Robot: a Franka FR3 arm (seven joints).
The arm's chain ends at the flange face. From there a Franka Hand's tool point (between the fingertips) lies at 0.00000 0.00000 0.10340 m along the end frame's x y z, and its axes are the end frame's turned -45 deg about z.
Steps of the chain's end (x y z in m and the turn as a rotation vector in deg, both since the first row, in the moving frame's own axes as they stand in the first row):
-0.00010 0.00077 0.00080 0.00 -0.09 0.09
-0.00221 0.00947 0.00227 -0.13 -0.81 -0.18
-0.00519 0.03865 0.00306 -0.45 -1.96 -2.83
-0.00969 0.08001 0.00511 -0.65 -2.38 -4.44
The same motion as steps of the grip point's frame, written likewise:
-0.00073 0.00036 0.00080 0.06 -0.06 0.09
-0.00946 0.00427 0.00226 0.48 -0.66 -0.18
-0.03412 0.02181 0.00300 1.07 -1.70 -2.83
-0.06737 0.04767 0.00501 1.22 -2.14 -4.44

